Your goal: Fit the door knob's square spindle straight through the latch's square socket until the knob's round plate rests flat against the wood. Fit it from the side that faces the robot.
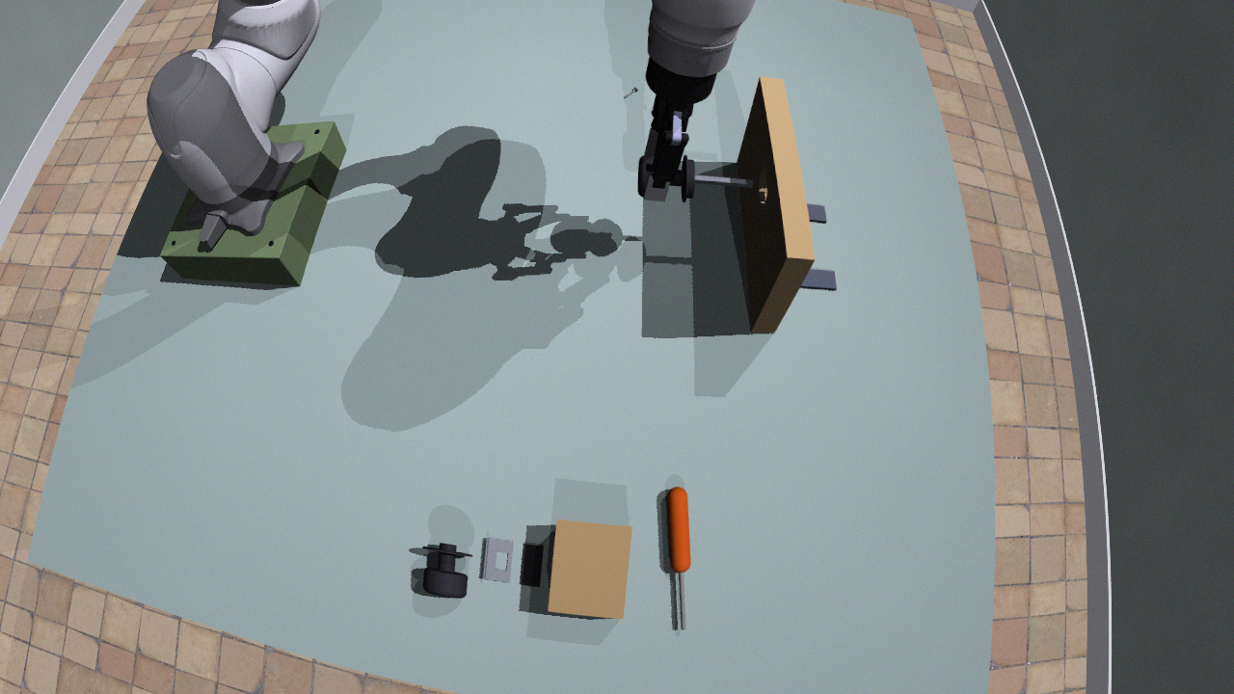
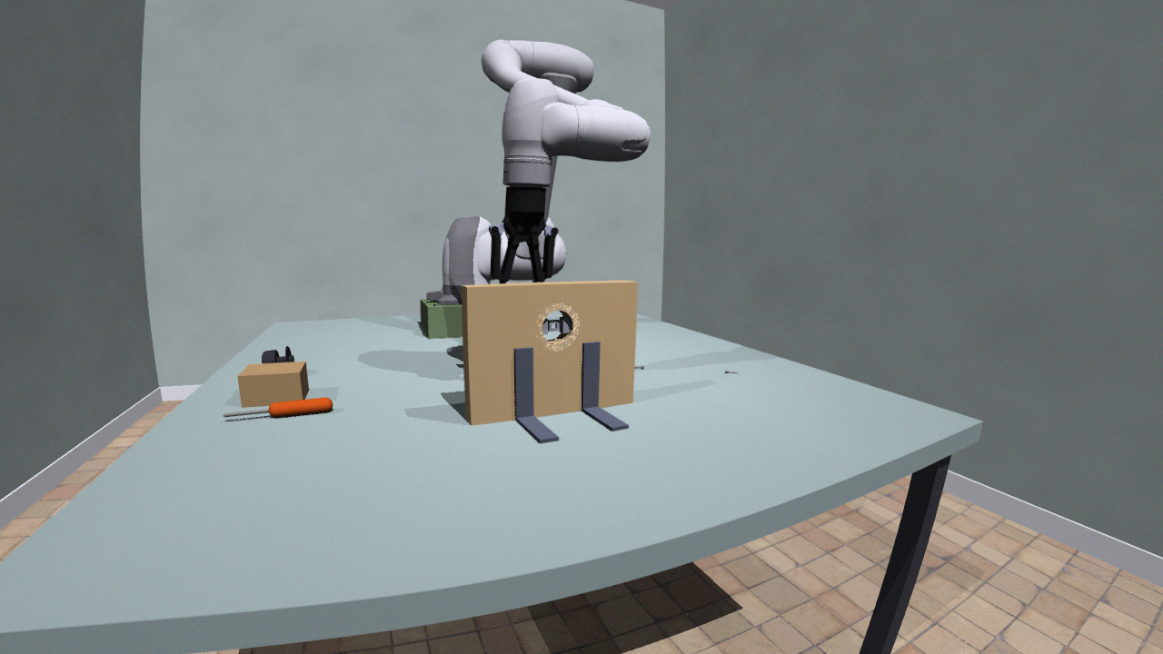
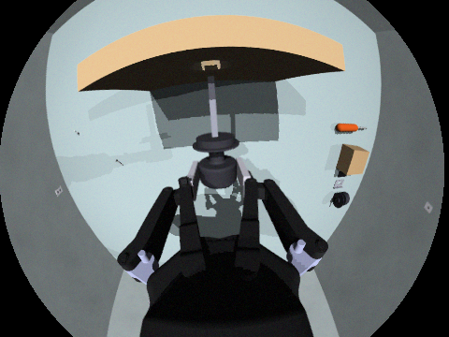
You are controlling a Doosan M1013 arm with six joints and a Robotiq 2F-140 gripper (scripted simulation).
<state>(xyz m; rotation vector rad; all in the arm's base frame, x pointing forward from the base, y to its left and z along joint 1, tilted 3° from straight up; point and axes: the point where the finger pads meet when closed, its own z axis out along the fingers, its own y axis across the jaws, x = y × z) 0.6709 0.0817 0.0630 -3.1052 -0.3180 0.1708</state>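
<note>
Now: hand 16 cm short of the latch socket, 3 cm to the right of it and 3 cm above it. Also, from my hand: orange-handled screwdriver 46 cm to the right, 16 cm below, 14 cm ahead; then wooden block 49 cm to the right, 14 cm below, 3 cm ahead; then upright wood panel 16 cm ahead, 4 cm below, 3 cm to the left.
</note>
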